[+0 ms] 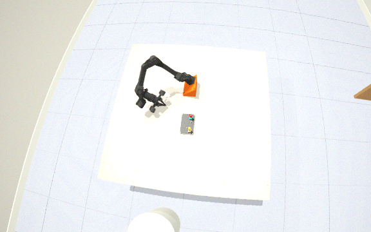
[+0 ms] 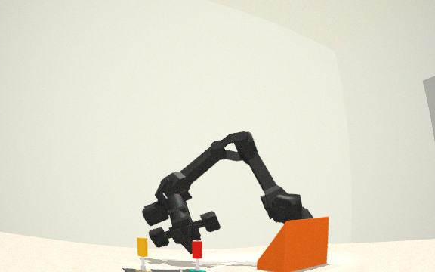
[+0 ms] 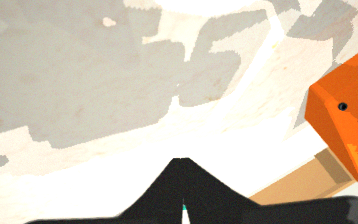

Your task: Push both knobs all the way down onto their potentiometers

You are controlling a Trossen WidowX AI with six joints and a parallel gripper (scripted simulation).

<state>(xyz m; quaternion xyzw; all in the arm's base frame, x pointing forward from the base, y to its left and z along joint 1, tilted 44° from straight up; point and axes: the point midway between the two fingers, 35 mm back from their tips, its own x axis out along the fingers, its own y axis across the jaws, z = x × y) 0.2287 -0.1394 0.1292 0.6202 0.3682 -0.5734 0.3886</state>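
The red knob is 60 mm ahead of my gripper tip, 220 mm to the left of it and 30 mm above it. From my gripper tip the other things lie so: yellow knob: 160 mm ahead, 230 mm to the left, 40 mm above.
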